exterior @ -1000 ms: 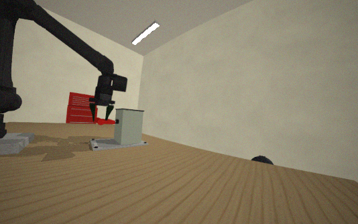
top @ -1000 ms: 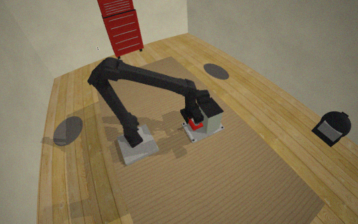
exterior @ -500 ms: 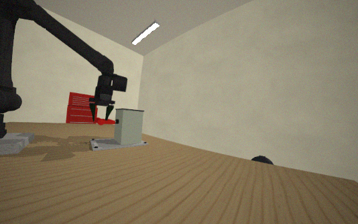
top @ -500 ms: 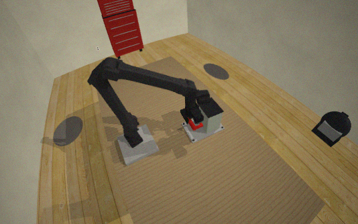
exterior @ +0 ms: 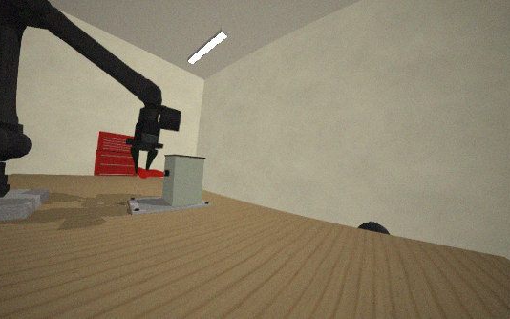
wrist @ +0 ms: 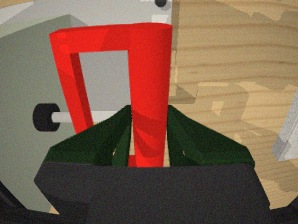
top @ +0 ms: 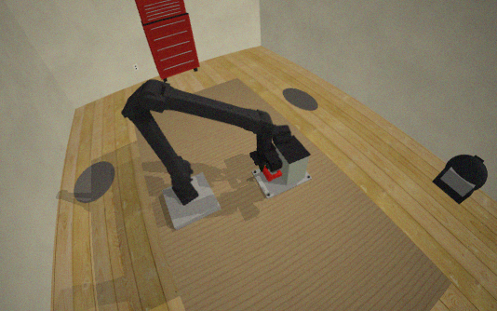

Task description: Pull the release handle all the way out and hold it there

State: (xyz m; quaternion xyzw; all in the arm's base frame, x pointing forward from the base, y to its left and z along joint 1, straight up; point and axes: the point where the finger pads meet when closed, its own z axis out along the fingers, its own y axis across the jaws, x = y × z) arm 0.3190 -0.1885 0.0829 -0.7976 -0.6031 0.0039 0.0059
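Right now the grey baseplate is 110 mm below my hand, 90 mm ahead of it and 20 mm to the right of it.
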